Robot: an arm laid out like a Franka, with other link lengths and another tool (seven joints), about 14 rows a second.
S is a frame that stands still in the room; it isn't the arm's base.
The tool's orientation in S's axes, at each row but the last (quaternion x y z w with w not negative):
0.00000 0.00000 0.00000 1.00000
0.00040 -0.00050 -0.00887 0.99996
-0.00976 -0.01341 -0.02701 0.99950
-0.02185 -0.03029 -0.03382 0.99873
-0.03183 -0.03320 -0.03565 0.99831
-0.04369 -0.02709 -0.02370 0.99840
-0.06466 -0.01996 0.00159 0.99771
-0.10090 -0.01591 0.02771 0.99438
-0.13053 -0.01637 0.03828 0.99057
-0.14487 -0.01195 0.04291 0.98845
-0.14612 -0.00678 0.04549 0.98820
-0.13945 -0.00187 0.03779 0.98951
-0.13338 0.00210 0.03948 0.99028
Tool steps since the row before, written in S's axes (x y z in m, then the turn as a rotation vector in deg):
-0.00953 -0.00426 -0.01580 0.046 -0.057 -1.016
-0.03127 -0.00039 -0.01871 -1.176 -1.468 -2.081
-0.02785 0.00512 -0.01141 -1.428 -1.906 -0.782
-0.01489 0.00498 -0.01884 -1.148 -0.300 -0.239
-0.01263 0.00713 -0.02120 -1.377 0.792 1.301
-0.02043 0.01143 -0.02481 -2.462 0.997 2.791
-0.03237 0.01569 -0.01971 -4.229 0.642 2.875
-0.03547 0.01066 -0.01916 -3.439 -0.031 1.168
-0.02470 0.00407 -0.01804 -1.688 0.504 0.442
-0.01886 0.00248 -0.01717 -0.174 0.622 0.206
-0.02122 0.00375 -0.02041 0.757 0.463 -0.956
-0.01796 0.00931 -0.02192 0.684 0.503 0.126
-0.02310 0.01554 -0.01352 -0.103 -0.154 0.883
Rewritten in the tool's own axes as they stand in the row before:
-0.00953 -0.00426 -0.01580 0.046 -0.057 -1.016
-0.03128 -0.00096 -0.01868 -1.152 -1.490 -2.079
-0.02839 0.00381 -0.01057 -1.344 -1.966 -0.783
-0.01633 0.00472 -0.01768 -1.138 -0.368 -0.184
-0.01452 0.00747 -0.01983 -1.336 0.608 1.436
-0.02228 0.01249 -0.02260 -2.344 0.630 2.993
-0.03303 0.01812 -0.01621 -4.108 0.268 3.101
-0.03527 0.01613 -0.01531 -3.403 -0.087 1.265
-0.02469 0.01037 -0.01532 -1.632 0.491 0.628
-0.01876 0.00884 -0.01506 -0.116 0.549 0.381
-0.02079 0.01135 -0.01789 0.796 0.651 -0.802
-0.01706 0.01631 -0.01824 0.719 0.396 0.250
-0.02162 0.02033 -0.00878 -0.128 -0.373 0.812

